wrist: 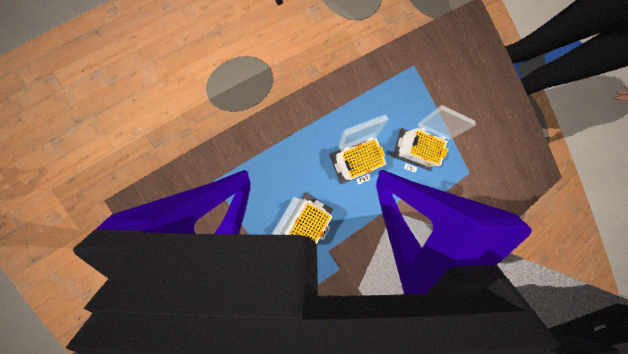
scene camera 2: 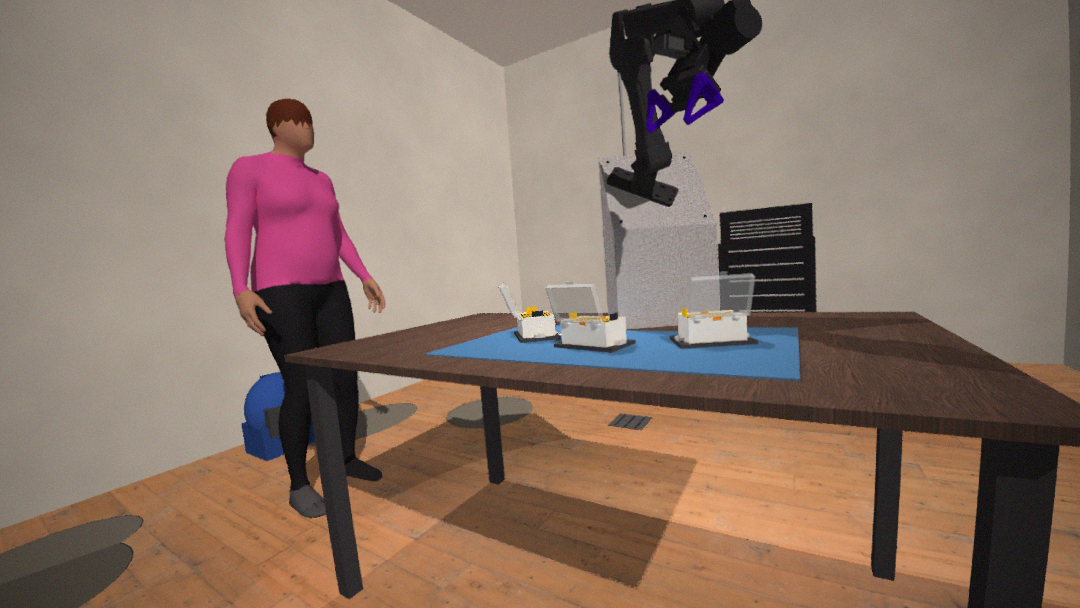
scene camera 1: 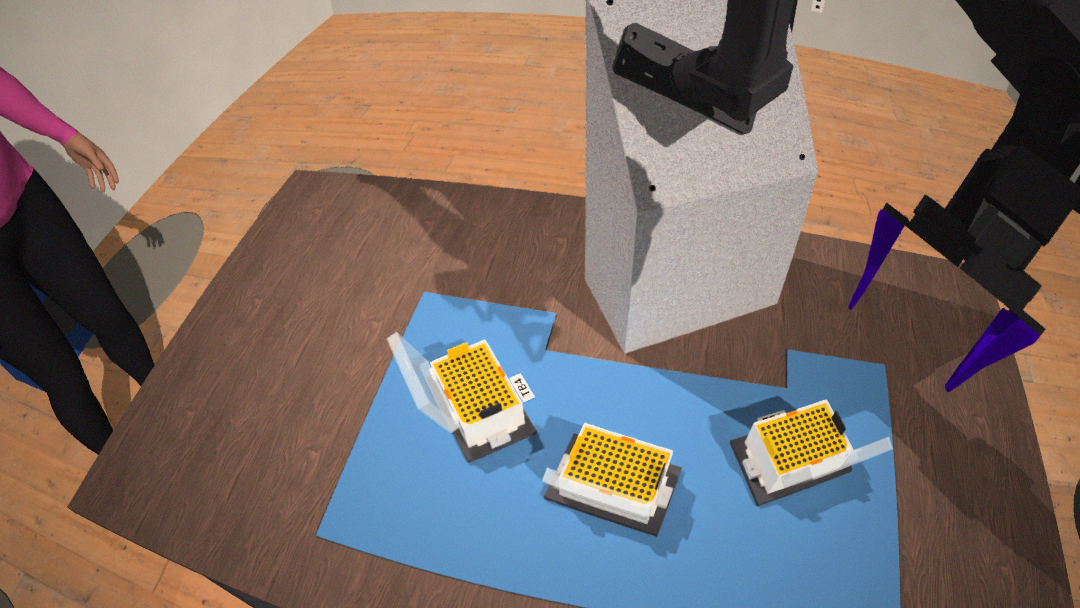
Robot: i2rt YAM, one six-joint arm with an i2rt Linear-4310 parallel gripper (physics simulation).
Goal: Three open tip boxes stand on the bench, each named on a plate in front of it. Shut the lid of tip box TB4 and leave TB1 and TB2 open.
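Places are measured from the arm's base along level axes (x ahead, y down, z left), in metres.
Where they show: gripper, fingertip midpoint: (wrist: 313, 177) (scene camera 2: 666, 127) (scene camera 1: 898, 348); arm's base at its link origin: (scene camera 2: 641, 187) (scene camera 1: 689, 79).
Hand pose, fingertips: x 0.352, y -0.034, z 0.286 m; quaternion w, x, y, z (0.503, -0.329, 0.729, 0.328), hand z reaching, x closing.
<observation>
Things, the pixels of their top centre, and the offset from my fingertips. Level surfaces: height alone.
- Tip box TB4 at its top centre: (scene camera 1: 473, 376) (scene camera 2: 534, 309) (wrist: 432, 146) dx -0.033, dy +0.354, dz -0.436 m
- middle tip box at its top centre: (scene camera 1: 618, 459) (scene camera 2: 592, 313) (wrist: 366, 158) dx -0.009, dy +0.354, dz -0.213 m
- third tip box at its top centre: (scene camera 1: 807, 431) (scene camera 2: 710, 307) (wrist: 309, 228) dx -0.151, dy +0.354, dz -0.001 m
- blue mat at its surface level: dy +0.428 m
- dark wooden bench at its surface level: dy +0.431 m
Tip box TB4 (scene camera 1: 476, 385) (scene camera 2: 535, 326) (wrist: 429, 147) is white with a yellow tip rack. Its clear lid (scene camera 1: 414, 385) (scene camera 2: 509, 300) (wrist: 447, 121) stands open, leaning outward. Its name plate (scene camera 1: 522, 387) (wrist: 410, 167) lies in front. The middle tip box (scene camera 1: 615, 464) (scene camera 2: 593, 333) (wrist: 364, 158) and the third tip box (scene camera 1: 802, 438) (scene camera 2: 712, 329) (wrist: 310, 221) also have their lids up; I cannot surely read which is TB1 and which TB2. My gripper (scene camera 1: 899, 348) (scene camera 2: 669, 126) (wrist: 313, 177) is open and empty, high above the bench and well away from TB4.
The boxes stand on a blue mat (scene camera 1: 453, 513) (scene camera 2: 774, 362) (wrist: 295, 155) on the dark wooden bench (scene camera 1: 249, 339) (scene camera 2: 906, 370) (wrist: 480, 60). A grey pedestal (scene camera 1: 699, 256) (scene camera 2: 657, 264) carries the arm at the back. A person (scene camera 1: 45, 249) (scene camera 2: 290, 226) stands beyond the bench's left side.
</observation>
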